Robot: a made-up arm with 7 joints.
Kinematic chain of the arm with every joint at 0, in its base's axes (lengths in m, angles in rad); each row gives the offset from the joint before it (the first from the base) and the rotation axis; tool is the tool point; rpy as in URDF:
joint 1: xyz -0.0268 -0.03 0.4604 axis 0 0.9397 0.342
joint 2: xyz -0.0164 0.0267 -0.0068 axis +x
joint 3: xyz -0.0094 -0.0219 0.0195 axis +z
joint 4: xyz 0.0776 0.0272 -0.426 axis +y
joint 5: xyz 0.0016 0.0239 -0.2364 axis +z
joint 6: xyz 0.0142 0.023 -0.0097 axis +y
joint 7: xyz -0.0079 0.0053 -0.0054 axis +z
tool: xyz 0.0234 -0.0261 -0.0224 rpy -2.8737 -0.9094 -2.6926
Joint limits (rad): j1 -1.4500..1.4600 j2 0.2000..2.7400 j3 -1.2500..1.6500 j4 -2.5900..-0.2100 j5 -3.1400..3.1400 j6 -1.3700..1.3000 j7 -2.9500..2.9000
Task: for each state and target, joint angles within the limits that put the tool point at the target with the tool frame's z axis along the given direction. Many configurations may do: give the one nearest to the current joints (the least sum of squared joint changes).
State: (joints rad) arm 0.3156 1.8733 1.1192 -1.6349 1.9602 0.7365 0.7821
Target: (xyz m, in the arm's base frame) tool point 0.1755 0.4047 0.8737 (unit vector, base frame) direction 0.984 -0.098 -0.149
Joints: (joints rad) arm 0.3884 1.9678 0.9639 -1.2015 0.9985 1.0684 1.3700
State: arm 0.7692 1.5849 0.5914 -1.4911 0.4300 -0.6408 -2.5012
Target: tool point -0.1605 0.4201 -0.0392 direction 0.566 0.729 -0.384
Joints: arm 0.6359 0.9541 -0.5880 -0.8836 0.2144 -0.6465 -1.9825
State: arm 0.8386 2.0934 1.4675 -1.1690 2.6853 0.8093 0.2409
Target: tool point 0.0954 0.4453 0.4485 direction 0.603 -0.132 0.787
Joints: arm 0.9204 1.3219 0.7732 -1.8728 3.1400 0.5400 0.8346
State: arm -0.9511 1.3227 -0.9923 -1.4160 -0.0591 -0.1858 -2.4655
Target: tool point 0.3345 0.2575 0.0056 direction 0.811 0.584 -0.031
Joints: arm -0.2762 0.8809 -0.9318 -1.1067 0.1170 0.2825 -2.0574
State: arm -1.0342 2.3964 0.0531 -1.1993 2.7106 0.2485 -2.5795
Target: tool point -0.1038 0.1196 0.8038 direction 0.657 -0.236 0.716
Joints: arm -1.3519 2.1795 0.3583 -2.0616 2.8285 0.3697 -2.6176
